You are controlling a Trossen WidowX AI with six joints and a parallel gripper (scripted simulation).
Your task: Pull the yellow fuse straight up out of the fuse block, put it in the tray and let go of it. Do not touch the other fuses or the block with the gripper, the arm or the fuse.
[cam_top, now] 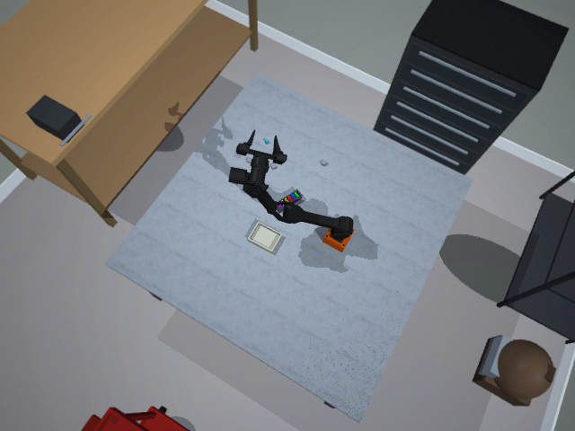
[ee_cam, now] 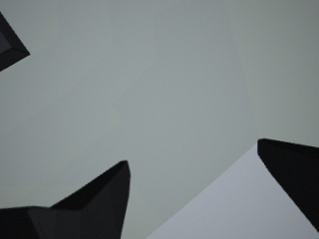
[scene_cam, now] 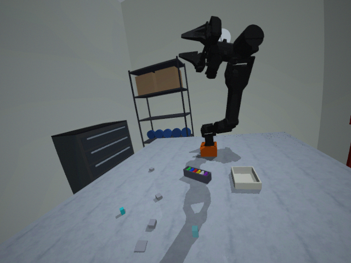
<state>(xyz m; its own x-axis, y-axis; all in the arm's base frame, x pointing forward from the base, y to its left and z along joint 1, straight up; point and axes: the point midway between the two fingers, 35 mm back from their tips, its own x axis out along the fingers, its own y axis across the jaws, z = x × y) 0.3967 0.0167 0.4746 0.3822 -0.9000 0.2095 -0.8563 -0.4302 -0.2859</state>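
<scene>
My gripper tip is 110 mm past the yellow fuse, 20 mm to the left of it and 520 mm above it. The rest, counted from my gripper tip: cream tray 120 mm behind, 190 mm to the left, 550 mm below.
</scene>
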